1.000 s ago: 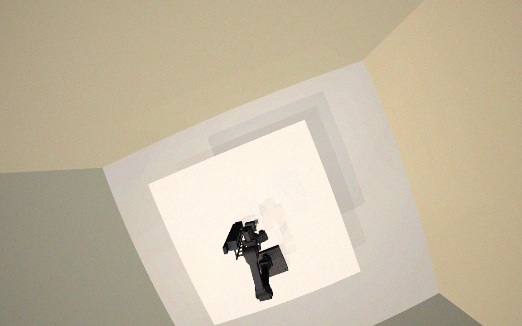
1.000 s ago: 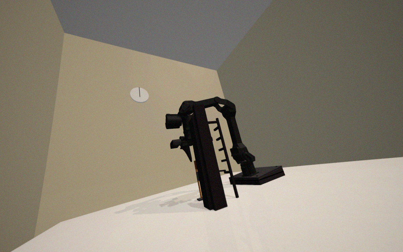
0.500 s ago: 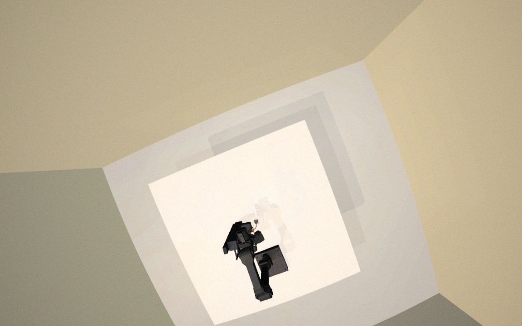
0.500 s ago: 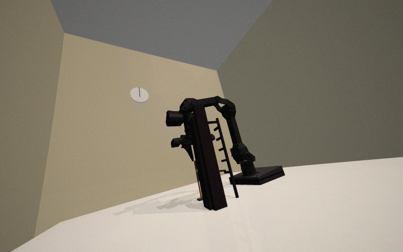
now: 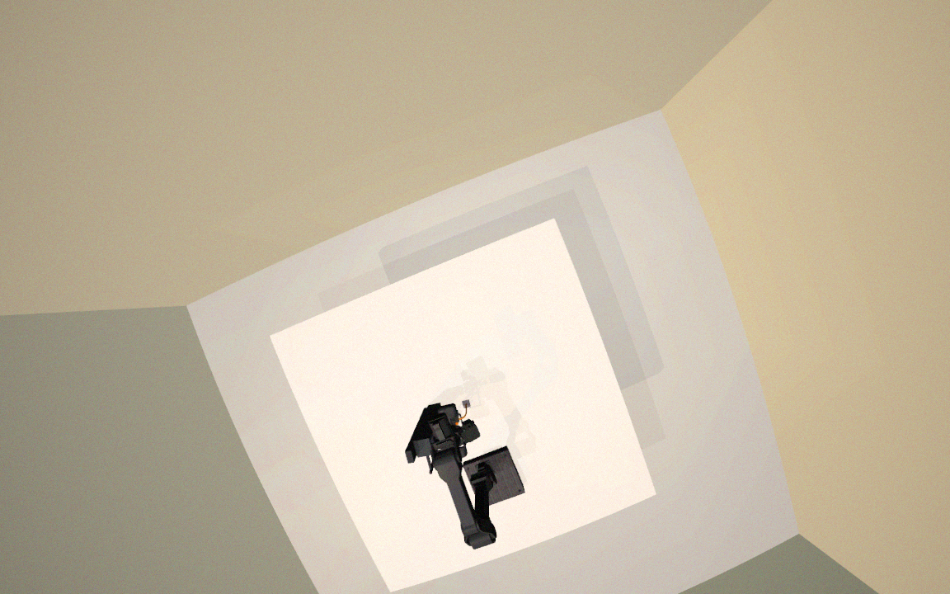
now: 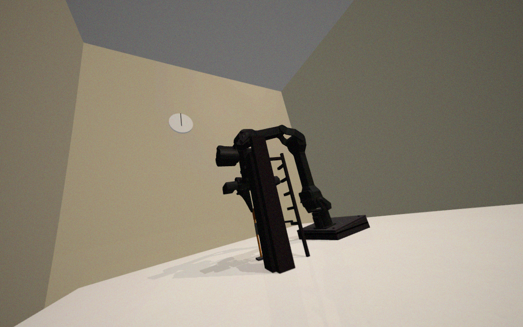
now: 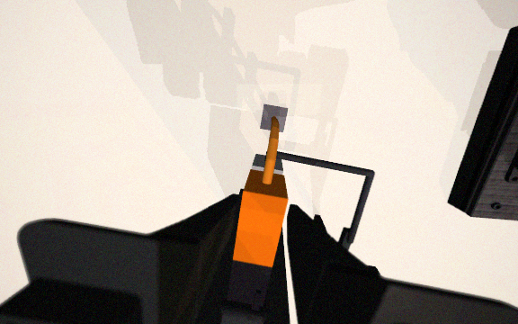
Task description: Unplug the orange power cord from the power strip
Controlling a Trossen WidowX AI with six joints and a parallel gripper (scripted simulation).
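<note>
The orange plug lies 30 mm to the left of my gripper tip.
</note>
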